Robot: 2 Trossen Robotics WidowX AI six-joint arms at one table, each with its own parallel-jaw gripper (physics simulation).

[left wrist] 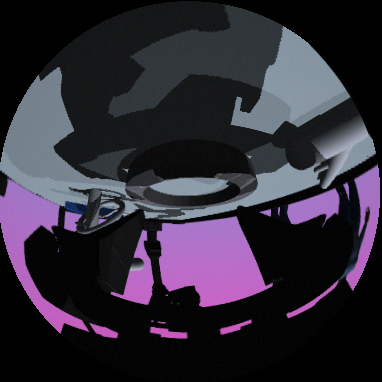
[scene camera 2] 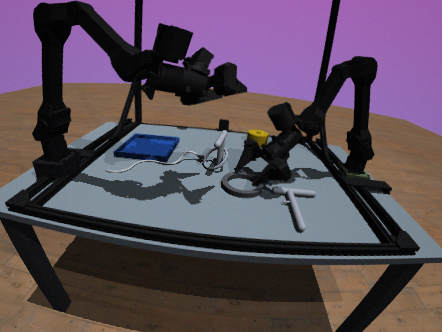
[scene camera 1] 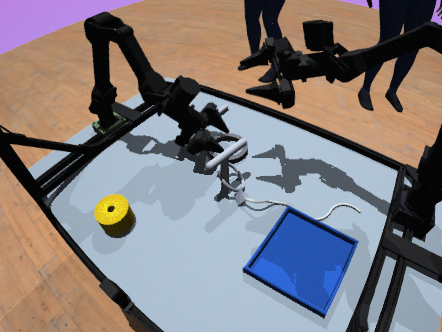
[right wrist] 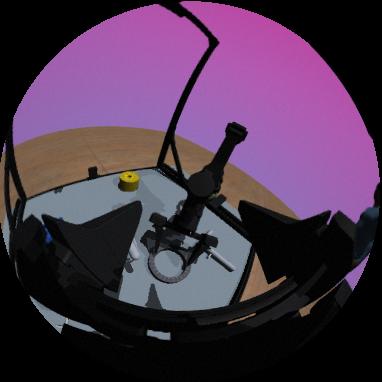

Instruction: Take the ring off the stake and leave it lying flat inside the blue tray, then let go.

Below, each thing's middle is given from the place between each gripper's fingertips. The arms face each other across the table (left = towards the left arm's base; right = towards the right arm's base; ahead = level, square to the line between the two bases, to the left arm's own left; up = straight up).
Scene:
Now: right hand 2 cm short of the dark grey ring (left wrist: 182, 158), 5 cm to the right of it and 25 cm above it. From my right hand the other things lie so: blue tray (scene camera 1: 302, 258): 24 cm behind, 25 cm to the right, 25 cm below; then yellow spool (scene camera 1: 114, 214): 33 cm behind, 20 cm to the left, 23 cm below.
Right now the dark grey ring is 20 mm below my left hand. The rest, counted from my left hand: blue tray (260 mm behind, 300 mm to the right, 20 mm below); then yellow spool (340 mm behind, 150 mm to the left).

